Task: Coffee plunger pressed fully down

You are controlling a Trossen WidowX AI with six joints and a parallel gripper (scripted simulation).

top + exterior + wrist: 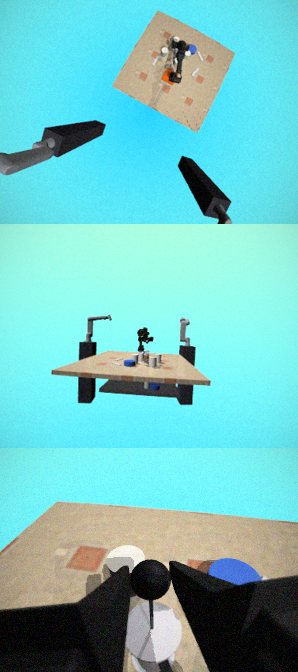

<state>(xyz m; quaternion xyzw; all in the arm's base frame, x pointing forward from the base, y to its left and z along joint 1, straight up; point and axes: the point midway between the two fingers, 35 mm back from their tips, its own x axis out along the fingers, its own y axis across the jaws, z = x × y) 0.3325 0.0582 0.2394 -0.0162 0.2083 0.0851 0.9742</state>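
My gripper tip is now 8 cm above the coffee plunger and 1 cm past it. From my gripper tip the other things lie so: coffee press 12 cm below, 3 cm behind, 1 cm to the right.
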